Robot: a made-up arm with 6 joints.
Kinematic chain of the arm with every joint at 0, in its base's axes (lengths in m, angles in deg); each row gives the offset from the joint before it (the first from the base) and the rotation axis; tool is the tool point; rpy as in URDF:
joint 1: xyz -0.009 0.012 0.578 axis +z
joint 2: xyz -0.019 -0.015 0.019 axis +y
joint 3: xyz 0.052 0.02 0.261 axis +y
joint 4: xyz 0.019 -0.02 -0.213 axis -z
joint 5: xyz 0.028 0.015 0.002 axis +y
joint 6: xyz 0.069 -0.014 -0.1 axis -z
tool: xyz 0.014 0.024 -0.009 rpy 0 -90 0
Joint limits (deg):
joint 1: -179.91..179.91
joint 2: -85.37..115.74
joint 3: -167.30..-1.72
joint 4: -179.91..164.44
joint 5: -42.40..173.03
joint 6: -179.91..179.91
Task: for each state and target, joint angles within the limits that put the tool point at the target. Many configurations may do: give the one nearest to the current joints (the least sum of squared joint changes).
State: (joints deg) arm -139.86 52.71 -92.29 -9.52 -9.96 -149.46
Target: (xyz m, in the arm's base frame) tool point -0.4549 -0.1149 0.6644
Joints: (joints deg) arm -161.78 30.86 -78.57 -5.53 -8.54 -149.25
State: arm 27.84 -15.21 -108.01 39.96 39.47 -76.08
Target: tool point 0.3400 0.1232 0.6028
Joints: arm 15.75 22.49 -67.65 36.37 47.49 -79.03
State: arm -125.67 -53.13 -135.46 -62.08 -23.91 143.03
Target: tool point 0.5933 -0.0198 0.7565
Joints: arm -178.14 -85.37 -152.79 -54.35 2.03 134.93
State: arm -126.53 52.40 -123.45 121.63 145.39 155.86
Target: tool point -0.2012 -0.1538 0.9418
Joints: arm -154.51 21.74 -136.45 133.80 145.24 156.76
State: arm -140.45 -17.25 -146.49 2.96 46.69 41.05
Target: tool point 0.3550 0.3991 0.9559
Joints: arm -134.24 -61.94 -166.31 4.28 35.48 43.27
